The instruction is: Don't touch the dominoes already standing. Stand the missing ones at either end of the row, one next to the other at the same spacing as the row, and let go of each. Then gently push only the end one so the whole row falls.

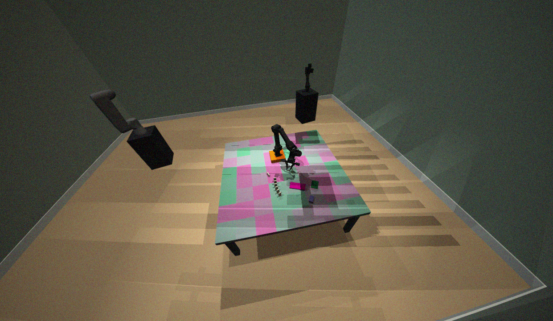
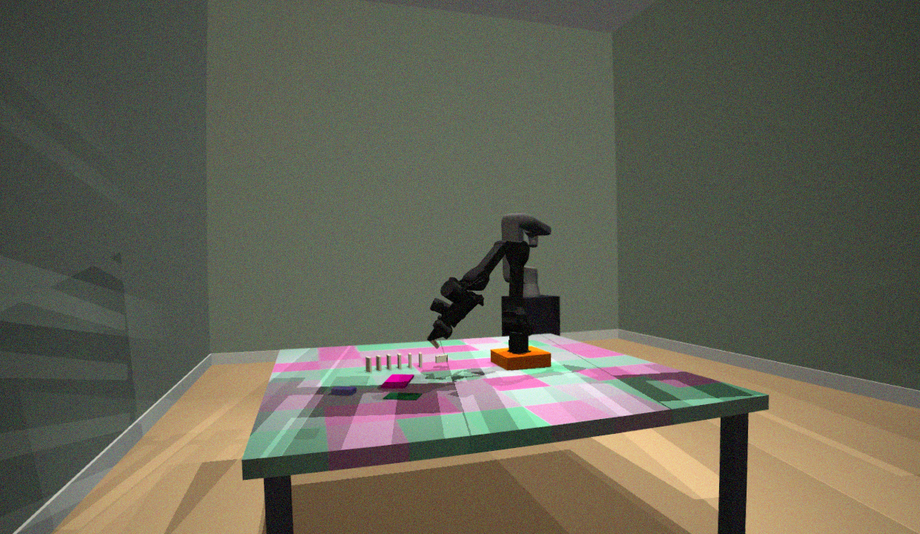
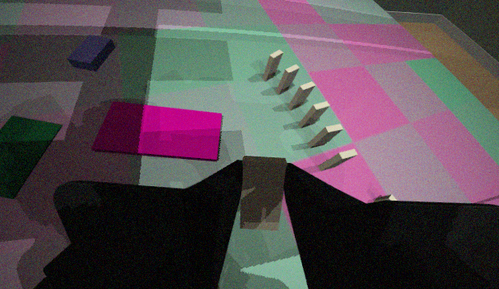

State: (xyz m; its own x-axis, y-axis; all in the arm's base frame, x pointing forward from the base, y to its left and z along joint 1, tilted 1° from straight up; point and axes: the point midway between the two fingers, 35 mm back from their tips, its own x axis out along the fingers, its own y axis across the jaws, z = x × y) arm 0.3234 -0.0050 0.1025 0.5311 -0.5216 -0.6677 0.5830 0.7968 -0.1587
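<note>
The magenta slab lies 13 cm ahead of my gripper tip, 12 cm below it and 4 cm to the left of it. Round my gripper tip: purple block: 31 cm ahead, 11 cm below, 9 cm to the left; green flat piece: 21 cm to the left, 18 cm ahead, 12 cm below.
</note>
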